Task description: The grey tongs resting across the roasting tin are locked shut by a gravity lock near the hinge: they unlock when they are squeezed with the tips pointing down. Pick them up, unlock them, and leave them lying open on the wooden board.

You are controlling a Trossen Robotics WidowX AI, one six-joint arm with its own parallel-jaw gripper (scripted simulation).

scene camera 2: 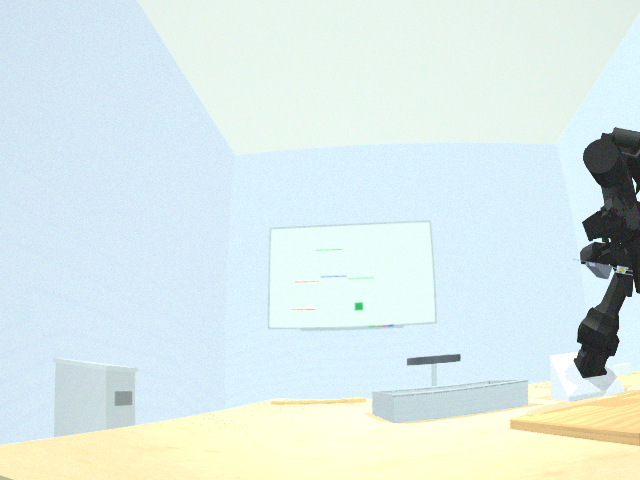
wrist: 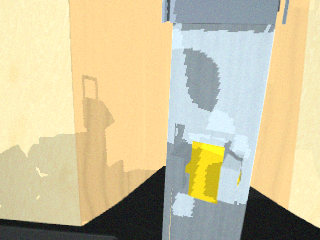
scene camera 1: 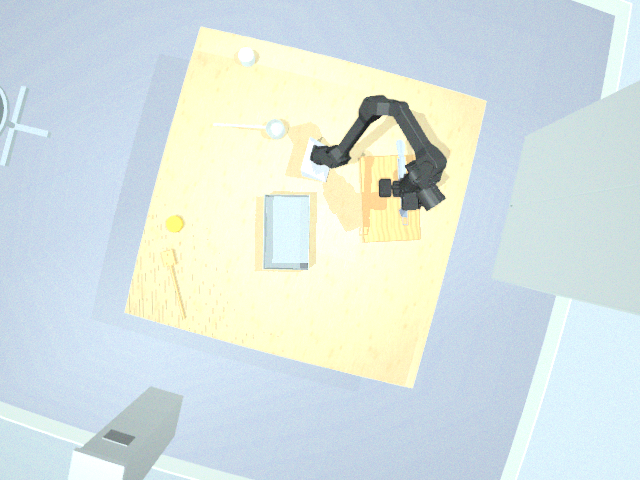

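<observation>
My gripper (scene camera 1: 400, 194), also (wrist: 192, 177). Yellow lock piece (wrist: 204, 168). Roasting tin (scene camera 2: 401, 405), also (scene camera 1: 286, 218).
</observation>
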